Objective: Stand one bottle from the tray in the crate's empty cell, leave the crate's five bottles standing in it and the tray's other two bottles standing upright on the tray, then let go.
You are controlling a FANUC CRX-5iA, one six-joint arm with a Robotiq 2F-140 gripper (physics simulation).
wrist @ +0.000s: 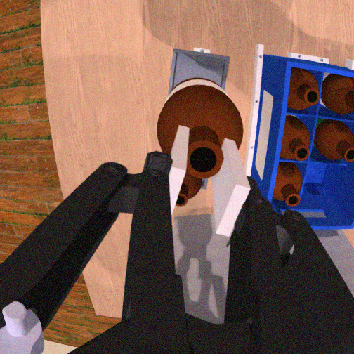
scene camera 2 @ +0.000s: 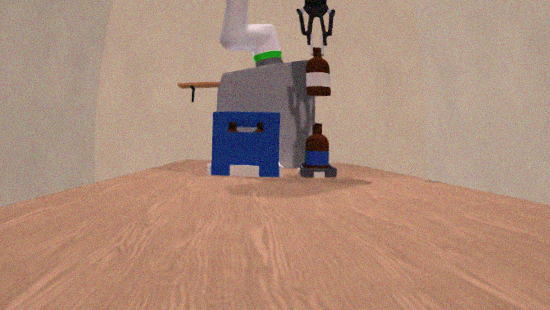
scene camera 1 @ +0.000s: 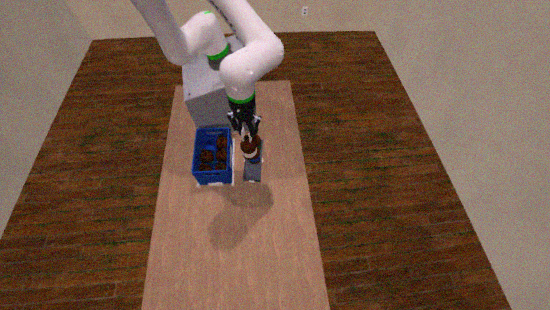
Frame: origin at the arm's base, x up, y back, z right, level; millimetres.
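Seen in the pictures: gripper, fingertip midpoint: (scene camera 2: 317, 54) (scene camera 1: 247, 139); arm's base at its link origin: (scene camera 1: 222, 60).
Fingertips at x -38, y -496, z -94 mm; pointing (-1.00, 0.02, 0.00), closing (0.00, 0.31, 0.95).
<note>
Pixels of each thing's top centre, then the offset from my fingertips to it. "spot": a spot on its surface instead.
- brown bottle with a white label, top centre: (scene camera 2: 317, 48) (scene camera 1: 247, 136) dx +23, dy -1, dz -1 mm
- grey tray at a spot on its surface: (scene camera 1: 252, 172) spot: dx -368, dy +0, dz -3 mm
- blue-labelled bottle at its top centre: (scene camera 2: 318, 123) dx -214, dy +92, dz -23 mm
- blue crate at its top centre: (scene camera 2: 247, 115) (scene camera 1: 211, 148) dx -198, dy +91, dz +203 mm
My gripper (scene camera 1: 247, 136) (scene camera 2: 317, 45) (wrist: 200, 151) is shut on the neck of a brown bottle with a white label (scene camera 1: 249, 149) (scene camera 2: 318, 80) (wrist: 195, 105). The bottle hangs upright, high above the grey tray (scene camera 1: 252, 172) (wrist: 200, 62). A blue-labelled bottle (scene camera 2: 317, 145) stands upright on the tray. In the wrist view part of a tray bottle (wrist: 190, 190) shows behind the held one; the rest is hidden. The blue crate (scene camera 1: 214, 178) (scene camera 2: 245, 150) (wrist: 279, 100) stands beside the tray with five bottles in it. Its empty cell (scene camera 1: 208, 141) (wrist: 320, 190) is at the end nearest the robot's base, on the side away from the tray.
The grey pedestal (scene camera 1: 210, 107) (scene camera 2: 260, 92) of the robot stands close behind the crate. A white rail (wrist: 255, 110) runs along the crate's side facing the tray. The crate's walls and dividers rise around the cells. The robot's arm (scene camera 1: 252, 60) reaches over from behind.
</note>
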